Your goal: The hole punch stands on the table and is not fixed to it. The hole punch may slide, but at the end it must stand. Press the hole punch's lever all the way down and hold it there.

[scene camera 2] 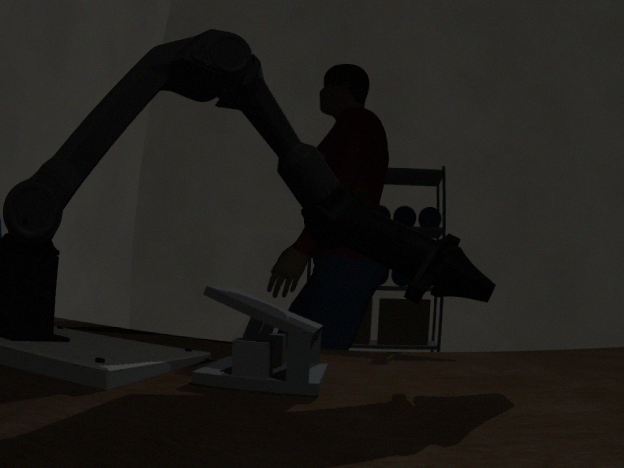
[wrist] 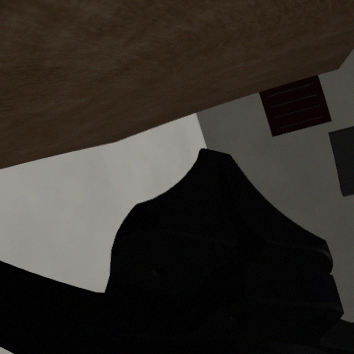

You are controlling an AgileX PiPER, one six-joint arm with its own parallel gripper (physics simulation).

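The grey hole punch (scene camera 2: 252, 357) stands upright on the table (scene camera 2: 554, 382) (wrist: 100, 65). Its lever (scene camera 2: 262, 308) is raised and slanted, with the high end toward the robot's base and the low end at the hinge posts. My gripper (scene camera 2: 491, 293) (wrist: 209, 169) is shut, its fingertips together with nothing between them. It hangs in the air above the table, well beyond the hinge side of the punch and away from the lever, pointing outward and slightly down. The hole punch does not show in the wrist view.
The robot's light base plate (scene camera 2: 100, 373) lies close to the lever's raised end. A person in a red top (scene camera 2: 360, 151) stands behind the table. A shelf rack (scene camera 2: 442, 201) stands at the back. The scene is dark, and the arm's shadow falls on the table in front of the punch.
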